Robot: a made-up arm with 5 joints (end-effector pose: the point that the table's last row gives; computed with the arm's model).
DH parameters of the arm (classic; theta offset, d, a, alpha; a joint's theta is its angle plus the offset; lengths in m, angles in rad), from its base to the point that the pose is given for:
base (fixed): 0.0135 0 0.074 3.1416
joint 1: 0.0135 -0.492 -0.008 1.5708
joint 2: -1.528 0 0.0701 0
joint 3: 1.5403 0 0.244 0
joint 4: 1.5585 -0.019 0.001 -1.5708
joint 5: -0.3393 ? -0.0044 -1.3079
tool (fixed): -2.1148 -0.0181 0 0
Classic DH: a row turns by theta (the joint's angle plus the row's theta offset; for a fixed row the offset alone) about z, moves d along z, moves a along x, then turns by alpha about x.
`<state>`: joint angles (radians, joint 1 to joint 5).
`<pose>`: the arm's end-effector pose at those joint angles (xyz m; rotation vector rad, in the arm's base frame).
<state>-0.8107 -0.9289 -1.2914 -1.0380 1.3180</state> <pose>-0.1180 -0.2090 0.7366 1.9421 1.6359 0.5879</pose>
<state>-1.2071 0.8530 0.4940 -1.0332 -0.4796</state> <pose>0.1458 0.1607 0.2878 2.0063 -1.6383 1.2581</pose>
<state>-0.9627 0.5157 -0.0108 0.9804 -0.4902</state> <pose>0.2325 0.2105 0.3563 1.2803 -0.6714 1.0017</pose>
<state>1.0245 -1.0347 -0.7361 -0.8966 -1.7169</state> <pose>-0.0489 0.1434 0.7937 -0.3371 0.8976 -1.4072</pose>
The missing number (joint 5, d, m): -0.0713
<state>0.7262 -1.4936 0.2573 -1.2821 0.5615</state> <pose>0.0314 0.0375 0.7747 2.0250 0.5042 -1.1471</pose>
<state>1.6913 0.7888 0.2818 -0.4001 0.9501</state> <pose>0.0462 -0.2103 0.2707 -0.1526 -0.9276 0.4044</pose>
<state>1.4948 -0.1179 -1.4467 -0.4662 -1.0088</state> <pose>0.0502 0.0571 0.8664 0.9740 1.3226 -1.7461</pose>
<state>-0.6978 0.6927 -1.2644 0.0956 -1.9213</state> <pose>0.3323 0.1738 0.7169 -1.9304 2.0694 0.9658</pose>
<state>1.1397 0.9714 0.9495 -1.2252 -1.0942</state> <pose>0.0692 -0.0388 0.2652 -0.6345 -2.1965 -0.7709</pose>
